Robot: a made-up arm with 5 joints. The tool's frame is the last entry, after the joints. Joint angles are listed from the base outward. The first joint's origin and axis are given. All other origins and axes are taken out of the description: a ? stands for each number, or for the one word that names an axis. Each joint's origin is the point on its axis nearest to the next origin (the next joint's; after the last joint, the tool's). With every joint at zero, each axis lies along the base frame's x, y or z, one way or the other. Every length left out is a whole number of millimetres.
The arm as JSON. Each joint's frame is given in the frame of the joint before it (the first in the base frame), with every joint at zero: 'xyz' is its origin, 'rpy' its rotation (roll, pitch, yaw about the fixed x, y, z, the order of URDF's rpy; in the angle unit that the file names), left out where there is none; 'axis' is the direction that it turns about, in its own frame. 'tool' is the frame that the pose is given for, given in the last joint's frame.
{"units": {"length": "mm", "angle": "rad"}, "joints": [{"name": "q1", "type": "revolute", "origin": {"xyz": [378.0, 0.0, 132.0]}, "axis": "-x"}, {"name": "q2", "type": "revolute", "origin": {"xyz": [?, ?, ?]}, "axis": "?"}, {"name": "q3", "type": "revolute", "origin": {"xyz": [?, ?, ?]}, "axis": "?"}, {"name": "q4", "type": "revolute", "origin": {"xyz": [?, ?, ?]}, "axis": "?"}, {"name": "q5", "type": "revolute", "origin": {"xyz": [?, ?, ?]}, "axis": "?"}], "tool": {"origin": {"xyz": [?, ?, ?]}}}
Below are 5 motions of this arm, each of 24 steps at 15 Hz.
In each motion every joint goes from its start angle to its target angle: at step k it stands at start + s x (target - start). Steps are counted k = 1, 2, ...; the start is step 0. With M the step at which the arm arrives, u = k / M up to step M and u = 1 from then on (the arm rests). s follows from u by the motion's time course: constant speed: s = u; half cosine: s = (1 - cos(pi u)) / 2; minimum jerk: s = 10 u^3 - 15 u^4 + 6 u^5.
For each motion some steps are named. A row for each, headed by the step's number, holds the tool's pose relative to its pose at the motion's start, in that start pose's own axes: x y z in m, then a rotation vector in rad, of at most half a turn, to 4 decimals.
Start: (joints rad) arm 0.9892 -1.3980 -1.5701 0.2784 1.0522
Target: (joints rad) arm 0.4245 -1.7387 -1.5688 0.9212 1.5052
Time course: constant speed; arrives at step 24
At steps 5, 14, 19, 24:
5: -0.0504 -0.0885 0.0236 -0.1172 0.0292 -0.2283
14: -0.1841 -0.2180 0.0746 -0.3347 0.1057 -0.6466
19: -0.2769 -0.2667 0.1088 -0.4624 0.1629 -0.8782
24: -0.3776 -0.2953 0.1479 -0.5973 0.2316 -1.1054

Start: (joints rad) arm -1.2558 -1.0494 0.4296 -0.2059 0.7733
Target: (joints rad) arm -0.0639 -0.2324 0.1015 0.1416 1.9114
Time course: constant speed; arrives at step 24
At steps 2, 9, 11, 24:
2: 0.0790 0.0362 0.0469 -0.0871 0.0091 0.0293
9: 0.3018 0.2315 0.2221 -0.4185 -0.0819 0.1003
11: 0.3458 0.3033 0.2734 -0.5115 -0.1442 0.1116
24: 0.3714 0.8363 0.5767 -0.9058 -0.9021 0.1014

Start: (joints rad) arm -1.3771 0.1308 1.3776 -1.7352 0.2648
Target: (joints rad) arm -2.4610 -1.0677 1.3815 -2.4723 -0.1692
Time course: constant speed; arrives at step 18
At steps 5, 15, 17, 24:
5: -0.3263 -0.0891 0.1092 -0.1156 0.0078 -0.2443
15: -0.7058 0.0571 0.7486 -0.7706 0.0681 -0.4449
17: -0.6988 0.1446 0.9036 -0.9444 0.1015 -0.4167
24: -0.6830 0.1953 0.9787 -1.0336 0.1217 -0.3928

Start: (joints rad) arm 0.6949 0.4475 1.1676 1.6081 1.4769
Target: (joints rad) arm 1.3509 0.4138 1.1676 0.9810 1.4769
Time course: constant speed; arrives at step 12
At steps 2, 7, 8, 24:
2: -0.0172 0.0604 -0.0339 0.2010 0.0279 -0.0343
7: -0.0465 0.2101 -0.0580 0.7016 0.0802 -0.1426
8: -0.0494 0.2369 -0.0535 0.8012 0.0875 -0.1682
24: -0.0503 0.3238 -0.0126 1.1969 0.1059 -0.2838

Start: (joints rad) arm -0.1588 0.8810 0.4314 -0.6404 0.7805
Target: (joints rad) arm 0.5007 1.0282 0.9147 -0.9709 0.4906
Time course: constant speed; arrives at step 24
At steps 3, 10, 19, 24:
3: -0.0067 -0.0412 0.0895 -0.0534 -0.1172 -0.0285
10: -0.0653 -0.1091 0.3066 -0.1946 -0.3944 -0.0835
19: -0.2272 -0.1281 0.5734 -0.4157 -0.7495 -0.1353
24: -0.3542 -0.1019 0.6991 -0.5601 -0.9410 -0.1583

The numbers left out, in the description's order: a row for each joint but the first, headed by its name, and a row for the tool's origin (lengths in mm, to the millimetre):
q2: xyz 0.0 60.0 -72.0, axis +y
q3: xyz -211.0 0.0 83.0, axis -z
q4: xyz -3.0 -752.0 0.0, axis +y
q5: xyz 30.0 0.0 -364.0, axis -z
tool: xyz -38.0 -17.0 0.0

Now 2 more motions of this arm.
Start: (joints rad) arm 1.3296 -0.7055 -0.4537 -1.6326 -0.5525
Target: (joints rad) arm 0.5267 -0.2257 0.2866 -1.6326 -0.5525
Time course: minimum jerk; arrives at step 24
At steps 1, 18, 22, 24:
1: -0.0004 -0.0001 0.0006 -0.0007 0.0006 -0.0005
18: -0.1797 0.3811 0.7691 -0.6829 0.8239 -0.6494
22: -0.1482 0.4481 0.8262 -0.7224 0.9225 -0.7236
24: -0.1463 0.4515 0.8290 -0.7242 0.9276 -0.7275

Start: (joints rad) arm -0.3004 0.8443 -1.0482 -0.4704 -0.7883
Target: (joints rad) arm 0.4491 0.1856 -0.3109 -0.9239 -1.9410
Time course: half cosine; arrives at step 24
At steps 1, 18, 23, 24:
1: -0.0027 0.0001 0.0037 -0.0050 0.0030 0.0016
18: -0.0494 0.3093 0.7969 -0.7172 1.0744 0.5940
23: 0.0323 0.3995 0.8863 -0.7485 1.3295 0.7213
24: 0.0350 0.4022 0.8886 -0.7489 1.3374 0.7252

